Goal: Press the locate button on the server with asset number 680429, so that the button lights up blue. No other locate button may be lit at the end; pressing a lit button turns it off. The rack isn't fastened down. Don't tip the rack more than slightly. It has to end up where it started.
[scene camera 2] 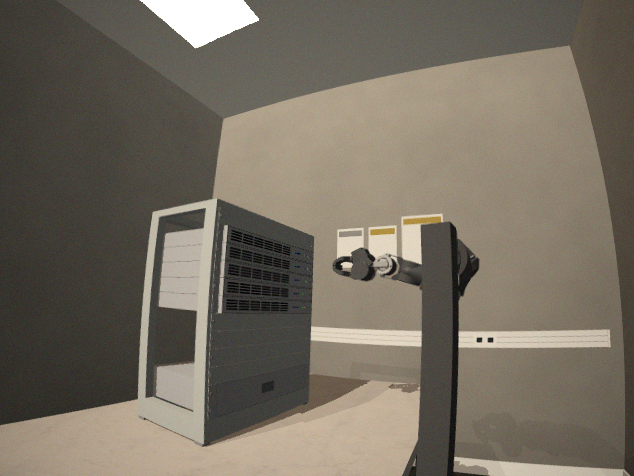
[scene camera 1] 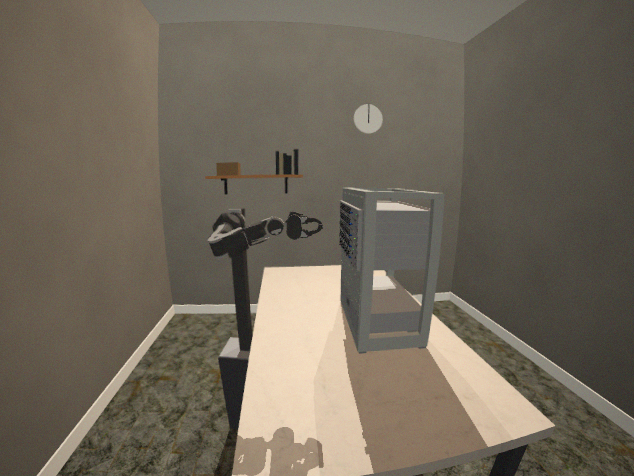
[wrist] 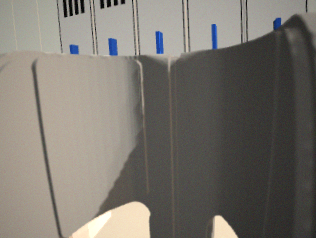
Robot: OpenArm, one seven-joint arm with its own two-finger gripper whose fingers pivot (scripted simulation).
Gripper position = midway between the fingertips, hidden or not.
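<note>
There is a dark post (scene camera 1: 239, 263) in the scene, and I can see it from here. My gripper (scene camera 2: 335, 266) (wrist: 188, 159) is visible to me too.
</note>
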